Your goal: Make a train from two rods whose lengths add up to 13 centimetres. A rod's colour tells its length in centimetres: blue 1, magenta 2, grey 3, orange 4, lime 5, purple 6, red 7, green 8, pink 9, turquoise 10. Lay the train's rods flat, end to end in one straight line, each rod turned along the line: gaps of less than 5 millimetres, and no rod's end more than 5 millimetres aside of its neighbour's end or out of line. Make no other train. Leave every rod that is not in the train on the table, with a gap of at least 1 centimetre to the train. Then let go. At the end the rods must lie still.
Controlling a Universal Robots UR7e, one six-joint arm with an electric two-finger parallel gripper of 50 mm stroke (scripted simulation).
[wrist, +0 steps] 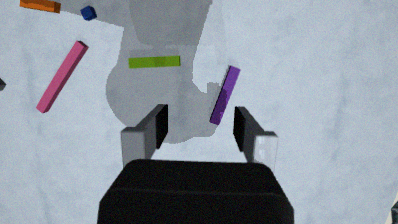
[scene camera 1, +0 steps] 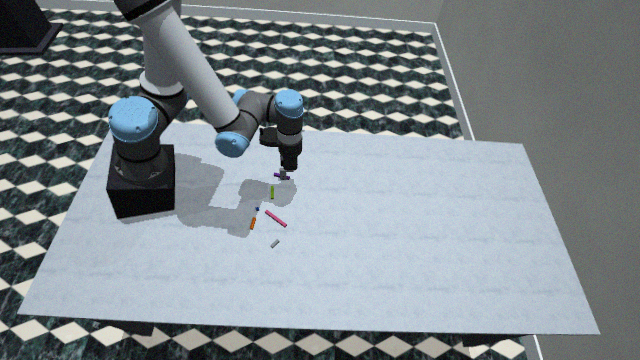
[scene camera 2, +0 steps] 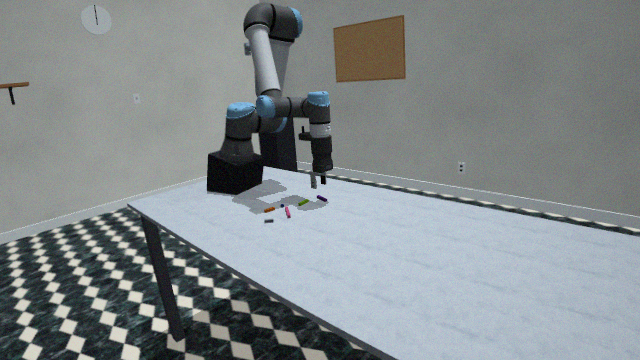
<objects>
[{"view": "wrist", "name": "my gripper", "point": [200, 119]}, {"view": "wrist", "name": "pink rod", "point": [78, 50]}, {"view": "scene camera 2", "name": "my gripper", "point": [318, 186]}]
</objects>
